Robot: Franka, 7 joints.
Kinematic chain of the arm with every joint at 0, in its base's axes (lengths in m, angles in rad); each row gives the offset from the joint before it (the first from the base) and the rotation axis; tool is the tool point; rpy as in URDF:
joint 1: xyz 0 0 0.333 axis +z
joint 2: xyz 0 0 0 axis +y
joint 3: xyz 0 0 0.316 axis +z
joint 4: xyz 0.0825 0 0 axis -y
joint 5: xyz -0.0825 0 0.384 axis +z
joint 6: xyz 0 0 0 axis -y
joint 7: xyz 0.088 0 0 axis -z
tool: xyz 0 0 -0.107 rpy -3.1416 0 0
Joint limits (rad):
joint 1: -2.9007..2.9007
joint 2: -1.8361..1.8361
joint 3: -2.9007..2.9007
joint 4: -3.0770..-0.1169
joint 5: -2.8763..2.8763
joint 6: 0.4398..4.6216
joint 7: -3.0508..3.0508
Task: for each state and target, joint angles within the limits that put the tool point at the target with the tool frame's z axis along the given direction. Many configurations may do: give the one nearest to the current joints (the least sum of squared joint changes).
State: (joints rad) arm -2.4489 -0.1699 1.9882 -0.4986 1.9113 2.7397 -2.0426
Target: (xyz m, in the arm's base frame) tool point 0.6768 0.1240 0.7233 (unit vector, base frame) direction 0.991 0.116 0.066
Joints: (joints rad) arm -2.2045 -0.6687 2.0310 -1.0848 1.6640 3.0234 -2.0426
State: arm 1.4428 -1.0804 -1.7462 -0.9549 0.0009 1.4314 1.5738
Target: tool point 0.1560 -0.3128 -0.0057 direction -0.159 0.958 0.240
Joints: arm 1.1621 -1.3219 -2.4855 -1.8964 -0.1671 1.1640 1.5738
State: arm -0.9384 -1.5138 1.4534 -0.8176 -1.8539 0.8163 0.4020
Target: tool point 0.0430 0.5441 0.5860 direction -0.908 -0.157 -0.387
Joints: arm -1.2359 -1.8321 0.8008 -1.6604 -1.9684 0.4398 0.4020
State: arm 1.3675 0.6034 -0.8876 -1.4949 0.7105 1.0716 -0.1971
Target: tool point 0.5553 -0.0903 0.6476 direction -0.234 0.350 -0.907
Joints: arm 0.6359 0.4191 -1.2333 -1.1660 0.6612 0.9641 -0.1971
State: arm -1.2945 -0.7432 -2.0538 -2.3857 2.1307 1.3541 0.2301
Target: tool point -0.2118 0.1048 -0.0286 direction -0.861 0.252 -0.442
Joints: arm -1.4130 -1.0142 -2.7806 -2.7161 2.5309 1.8308 0.2301
